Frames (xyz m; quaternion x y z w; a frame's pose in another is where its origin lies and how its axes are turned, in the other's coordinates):
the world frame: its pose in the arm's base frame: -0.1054 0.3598 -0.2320 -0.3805 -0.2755 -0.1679 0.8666
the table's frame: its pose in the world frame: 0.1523 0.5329 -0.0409 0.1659 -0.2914 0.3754 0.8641
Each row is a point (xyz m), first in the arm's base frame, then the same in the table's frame.
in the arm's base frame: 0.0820 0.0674 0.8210
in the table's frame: -0.1013 -1.2805 0.6376
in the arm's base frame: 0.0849 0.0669 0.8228
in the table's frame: -0.0996 -1.2830 0.6360
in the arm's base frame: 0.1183 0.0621 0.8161
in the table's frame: -0.0895 -1.2898 0.6038
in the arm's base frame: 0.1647 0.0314 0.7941
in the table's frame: -0.0991 -1.3023 0.5461
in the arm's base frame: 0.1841 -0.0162 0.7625
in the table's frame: -0.1388 -1.3087 0.5011
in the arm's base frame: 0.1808 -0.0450 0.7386
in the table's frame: -0.1720 -1.3047 0.4840
